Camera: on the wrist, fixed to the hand. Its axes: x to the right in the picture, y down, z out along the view.
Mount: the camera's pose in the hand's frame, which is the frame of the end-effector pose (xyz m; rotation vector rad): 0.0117 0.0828 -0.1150 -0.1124 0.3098 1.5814
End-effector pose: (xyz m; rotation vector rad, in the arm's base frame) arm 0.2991 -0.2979 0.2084 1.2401 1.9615 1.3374
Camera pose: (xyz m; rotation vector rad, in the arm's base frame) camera 0.2401 -0.3336 0.3327 -1.9946 -0.4905 -1.6149
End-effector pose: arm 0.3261 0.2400 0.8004 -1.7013 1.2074 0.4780
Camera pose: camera 0.2352 0.1308 0.8054 -0.5447 2.6534 1.1994
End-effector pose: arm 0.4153 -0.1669 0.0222 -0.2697 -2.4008 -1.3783
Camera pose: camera 0.4567 -0.2243 0.1455 -1.4206 -1.0981 -0.6217
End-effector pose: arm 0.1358 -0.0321 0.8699 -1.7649 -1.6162 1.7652
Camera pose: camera 0.2682 0.0058 0.8344 2.3135 -0.0684 -0.9457
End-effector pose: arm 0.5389 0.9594 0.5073 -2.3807 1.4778 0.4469
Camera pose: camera 0.4810 0.8675 0.5991 0.6966 -2.7952 -0.3676
